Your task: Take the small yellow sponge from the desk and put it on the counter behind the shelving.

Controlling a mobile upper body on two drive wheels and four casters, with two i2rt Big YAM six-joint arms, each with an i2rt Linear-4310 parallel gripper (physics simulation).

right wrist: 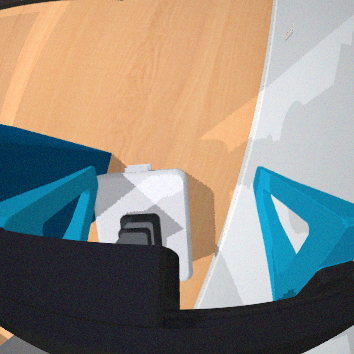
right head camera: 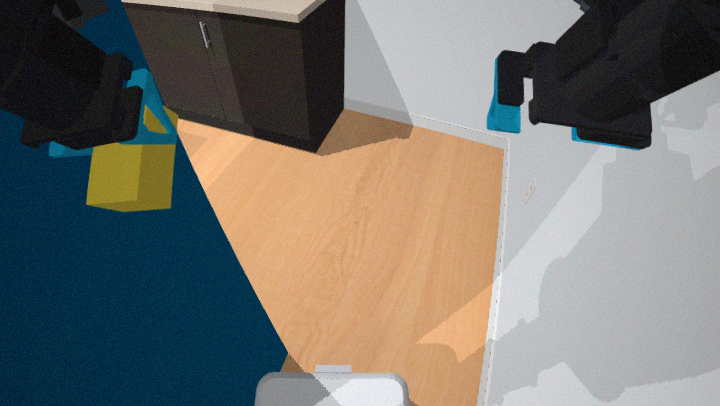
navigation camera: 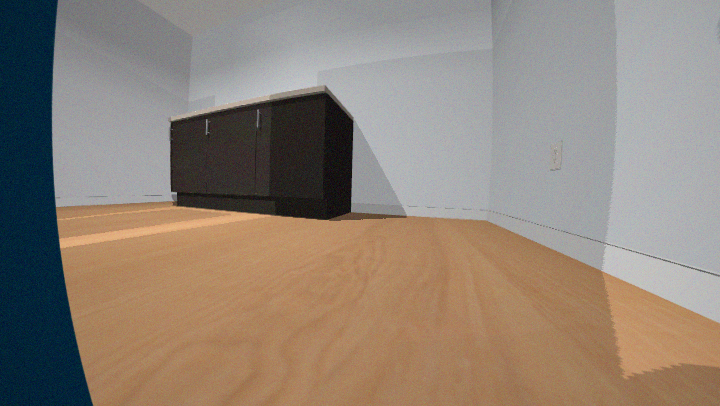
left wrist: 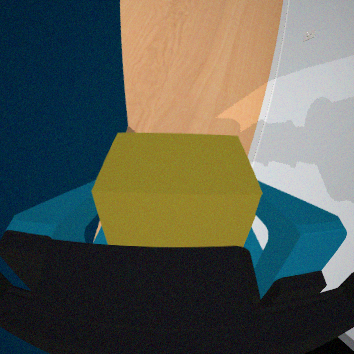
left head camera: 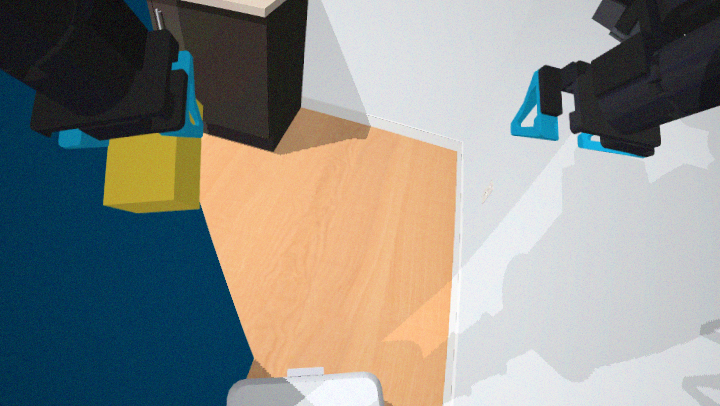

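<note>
The yellow sponge is a block held in my left gripper, which is shut on it. They are in the air in front of the blue shelving panel. My right gripper is wide open with nothing between its fingers. The counter, a dark cabinet with a pale top, stands ahead, past the panel's edge. Part of the counter is hidden by the left arm and the panel in the left head camera.
The blue panel runs close along the left side. A pale wall with an outlet stands on the right. Wooden floor lies between them, up to the counter. The robot's white base shows below.
</note>
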